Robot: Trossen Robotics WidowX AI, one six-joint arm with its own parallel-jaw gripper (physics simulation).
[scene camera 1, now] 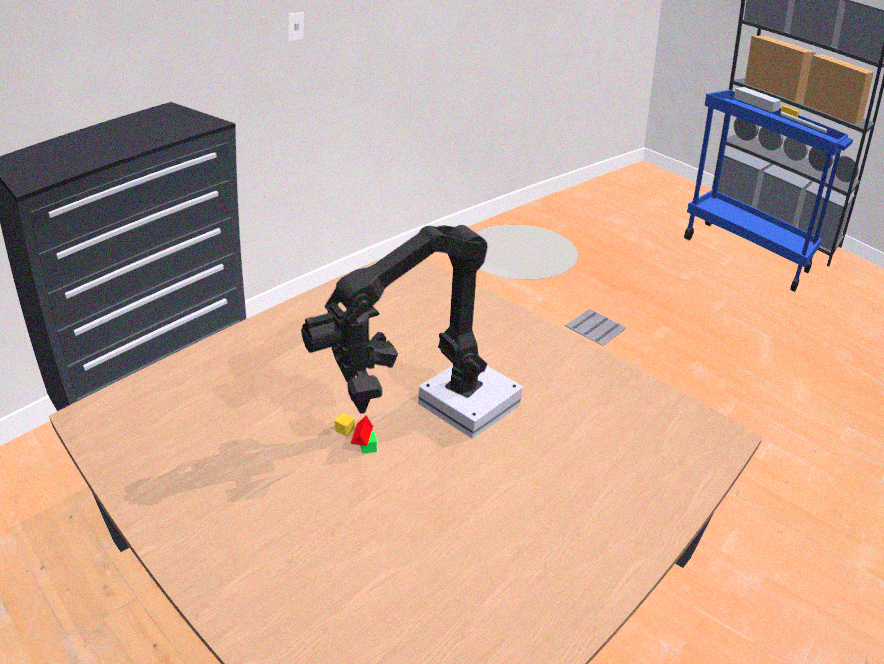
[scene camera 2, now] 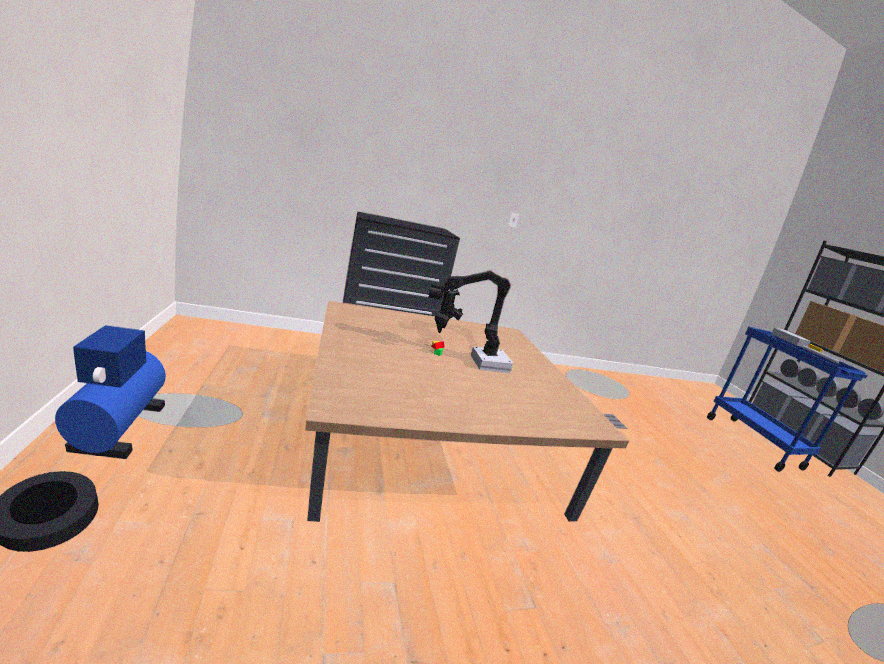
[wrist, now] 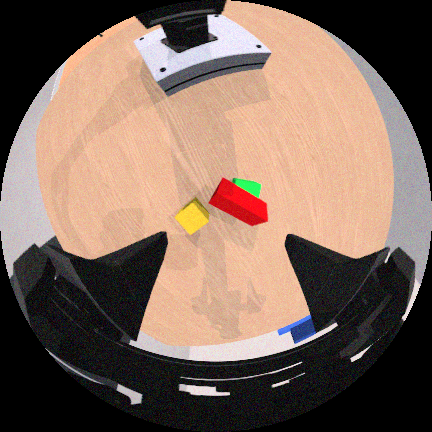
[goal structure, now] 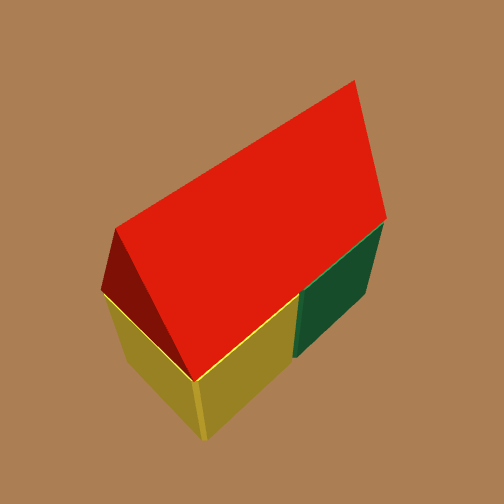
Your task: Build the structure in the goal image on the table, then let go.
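Where they show: gripper, fingertip midpoint: [scene camera 2: 441, 330] [wrist: 228, 239]; arm's base, origin of the base link: [scene camera 1: 464, 385] [scene camera 2: 490, 353] [wrist: 187, 38].
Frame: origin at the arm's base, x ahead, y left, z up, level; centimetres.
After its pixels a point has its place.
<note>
A red wedge-shaped block [scene camera 1: 362, 431] {x 27.1, y -7.1, z 0.3 cm} [scene camera 2: 438, 345] {x 26.4, y -6.9, z -0.8 cm} [wrist: 239, 202] {x 25.1, y -8.3, z 0.3 cm} lies over part of a green block [scene camera 1: 369, 447] {x 26.6, y -5.7, z -3.8 cm} [scene camera 2: 438, 352] {x 26.1, y -5.4, z -4.0 cm} [wrist: 249, 187] {x 25.0, y -6.2, z -2.3 cm} on the table. Whether the red block also touches the table is unclear. A yellow cube [scene camera 1: 344, 424] {x 25.8, y -13.5, z -2.3 cm} [wrist: 192, 217] {x 24.4, y -14.4, z -2.3 cm} sits beside them, apart from the red block; in scene camera 2 it is mostly hidden behind the red one. My gripper [scene camera 1: 370, 385] [scene camera 2: 448, 325] {x 25.1, y -10.3, z 6.1 cm} [wrist: 228, 239] {x 25.1, y -10.3, z 6.1 cm} is open and empty, pointing down above the table near the blocks. The underside of the red block and part of the green block are hidden.
The arm's pale base plate [scene camera 1: 473, 405] {x 4.4, y 5.6, z -0.1 cm} [scene camera 2: 491, 360] {x 3.1, y 8.2, z -0.3 cm} [wrist: 220, 57] {x 7.5, y 0.7, z -0.5 cm} stands on the wooden table [scene camera 1: 500, 536] {x 29.3, y 29.6, z -5.6 cm} [scene camera 2: 428, 400] {x 45.0, y 38.6, z -5.6 cm} [wrist: 325, 130] {x 23.7, y 13.6, z -5.5 cm}, close to the blocks. A dark drawer cabinet [scene camera 1: 142, 235] [scene camera 2: 401, 260] stands behind the table. A blue cart [scene camera 1: 750, 227] [scene camera 2: 764, 426] stands on the floor.
</note>
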